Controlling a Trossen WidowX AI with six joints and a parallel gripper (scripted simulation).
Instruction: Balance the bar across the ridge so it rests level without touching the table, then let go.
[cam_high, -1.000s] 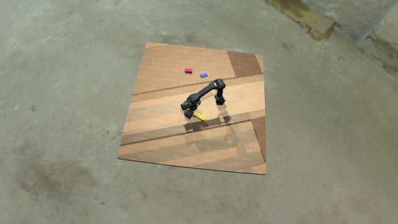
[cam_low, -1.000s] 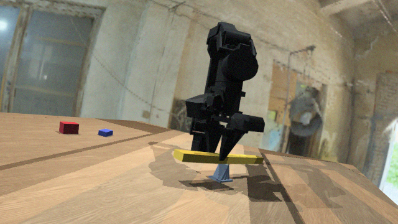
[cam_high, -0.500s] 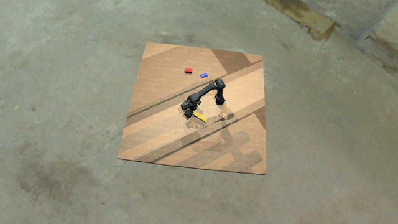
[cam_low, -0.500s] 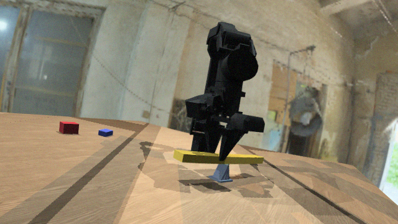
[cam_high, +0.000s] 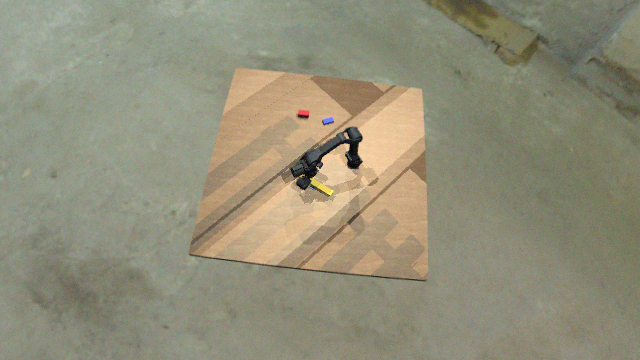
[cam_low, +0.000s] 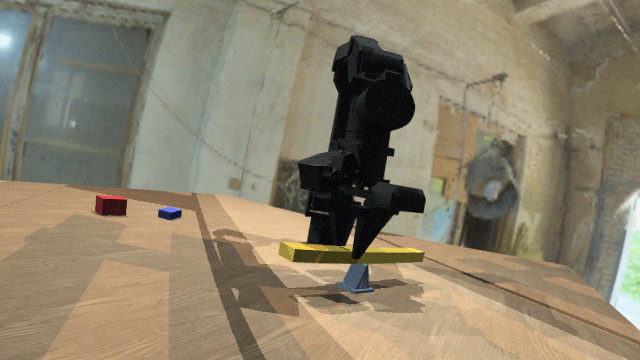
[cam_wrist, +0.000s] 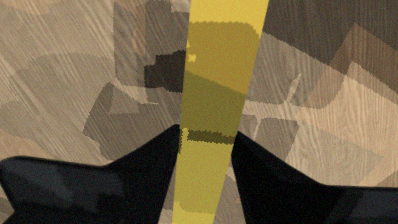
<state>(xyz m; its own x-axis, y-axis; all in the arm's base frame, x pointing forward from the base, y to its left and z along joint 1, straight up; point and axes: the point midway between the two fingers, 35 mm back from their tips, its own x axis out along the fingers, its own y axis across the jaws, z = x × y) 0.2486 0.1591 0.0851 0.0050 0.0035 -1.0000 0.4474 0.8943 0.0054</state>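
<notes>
Right now the yellow bar is 3 cm behind my gripper tip and 1 cm to the left of it. Also, from my gripper tip: blue block (7 cm behind, 44 cm to the right, 4 cm below); red block (9 cm ahead, 47 cm to the right, 3 cm below).
</notes>
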